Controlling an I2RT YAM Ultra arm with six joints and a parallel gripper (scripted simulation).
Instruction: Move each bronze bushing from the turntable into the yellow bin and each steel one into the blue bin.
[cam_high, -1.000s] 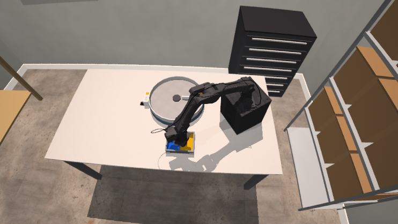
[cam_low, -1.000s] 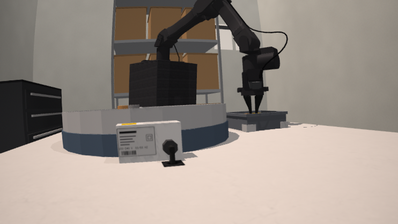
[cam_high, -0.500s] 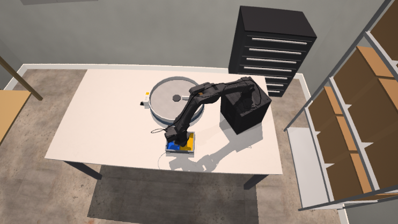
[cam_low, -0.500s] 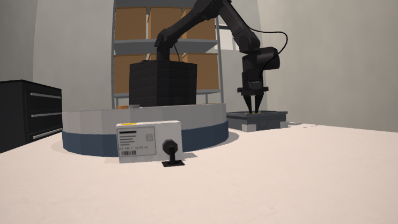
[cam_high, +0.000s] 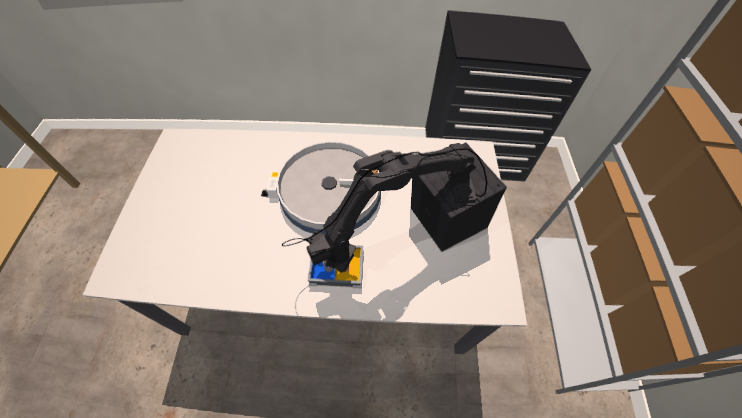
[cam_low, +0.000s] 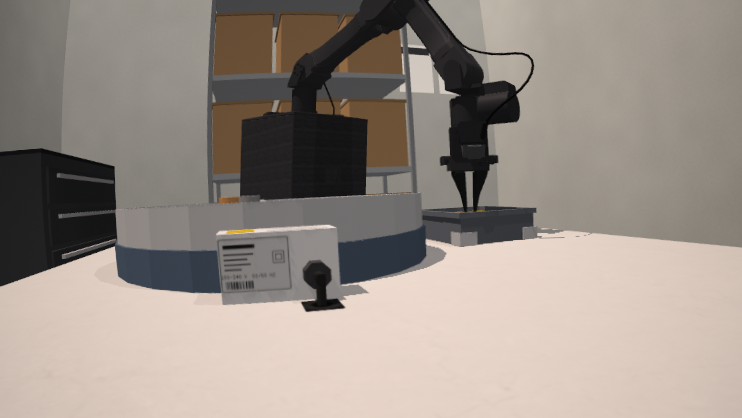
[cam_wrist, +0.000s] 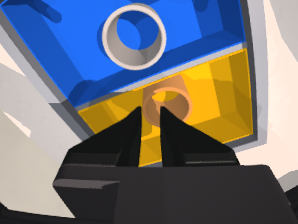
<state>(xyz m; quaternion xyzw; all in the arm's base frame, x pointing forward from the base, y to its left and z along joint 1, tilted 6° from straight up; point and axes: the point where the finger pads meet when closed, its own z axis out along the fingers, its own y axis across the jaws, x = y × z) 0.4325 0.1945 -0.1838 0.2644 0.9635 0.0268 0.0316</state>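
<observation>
My gripper is now 4 cm above the yellow bin, 2 cm past it and 1 cm to the left of it. The rest, counted from my hand: blue bin 7 cm ahead, 4 cm below, 2 cm to the right; then round grey turntable 37 cm to the right, 4 cm ahead.
</observation>
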